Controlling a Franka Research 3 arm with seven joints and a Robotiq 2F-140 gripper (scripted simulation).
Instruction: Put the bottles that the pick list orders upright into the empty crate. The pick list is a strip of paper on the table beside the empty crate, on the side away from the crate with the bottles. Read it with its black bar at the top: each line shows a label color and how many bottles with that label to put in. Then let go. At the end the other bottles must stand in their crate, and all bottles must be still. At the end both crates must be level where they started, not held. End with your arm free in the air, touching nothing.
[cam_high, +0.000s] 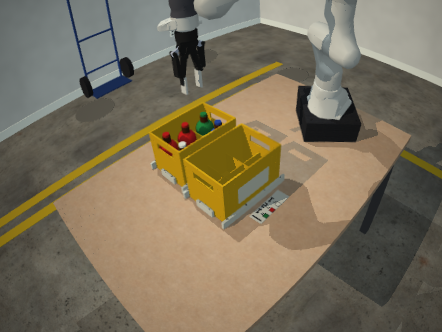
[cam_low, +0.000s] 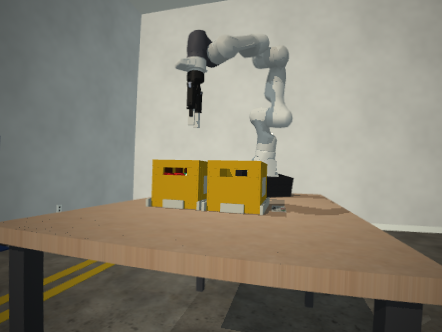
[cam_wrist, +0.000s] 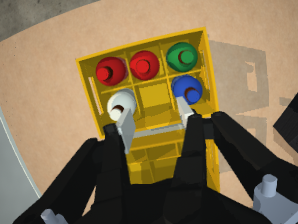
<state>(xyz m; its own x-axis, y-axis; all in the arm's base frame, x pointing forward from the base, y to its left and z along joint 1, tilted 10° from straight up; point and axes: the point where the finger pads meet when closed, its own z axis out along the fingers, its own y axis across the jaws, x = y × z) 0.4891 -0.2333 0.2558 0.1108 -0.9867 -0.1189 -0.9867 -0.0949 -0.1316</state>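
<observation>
My hand is 70 mm past the green bottle, 60 mm to the left of it and 270 mm above it. The rest, counted from my hand: red-label bottle (20 mm ahead, 50 mm to the right, 270 mm below); white-capped bottle (90 mm ahead, 50 mm to the left, 270 mm below); blue-label bottle (80 mm behind, 20 mm to the left, 270 mm below).
</observation>
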